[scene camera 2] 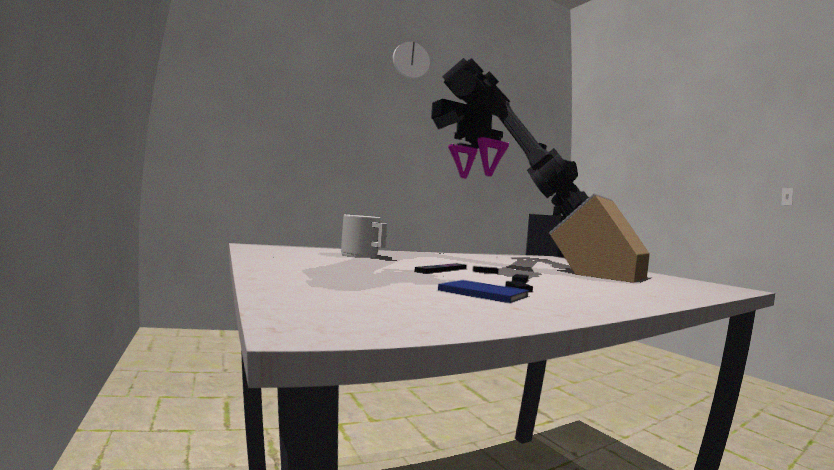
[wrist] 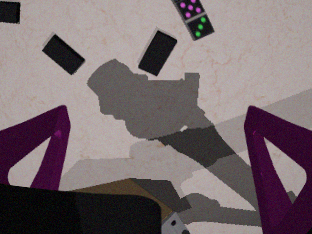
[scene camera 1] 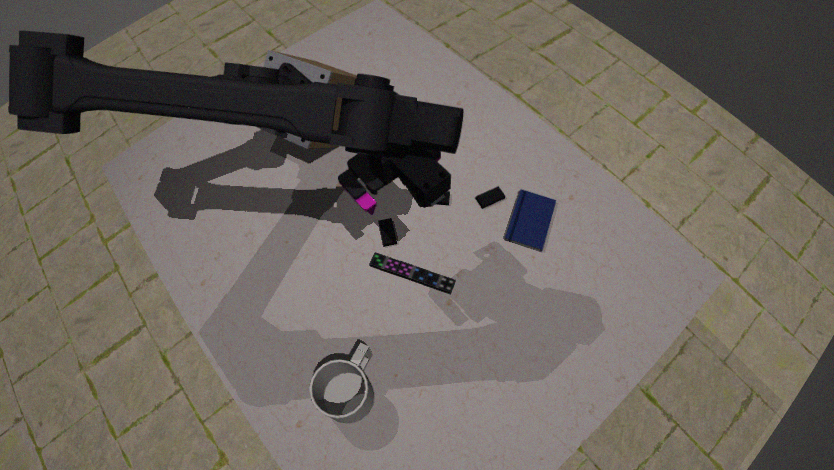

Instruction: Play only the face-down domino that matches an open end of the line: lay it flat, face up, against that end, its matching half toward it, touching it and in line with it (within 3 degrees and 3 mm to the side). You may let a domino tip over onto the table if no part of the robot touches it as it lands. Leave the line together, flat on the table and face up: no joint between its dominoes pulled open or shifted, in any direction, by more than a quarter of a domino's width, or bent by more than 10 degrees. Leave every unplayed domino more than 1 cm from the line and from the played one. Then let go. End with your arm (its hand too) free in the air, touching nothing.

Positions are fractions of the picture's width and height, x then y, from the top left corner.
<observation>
My gripper shows in scene camera 2 (0.57, 0.38), in the wrist view (0.50, 0.49) and in scene camera 1 (0.47, 0.41). A blue book shows in scene camera 2 (0.56, 0.61) and in scene camera 1 (0.63, 0.48); in the wrist view it is out of frame.
</observation>
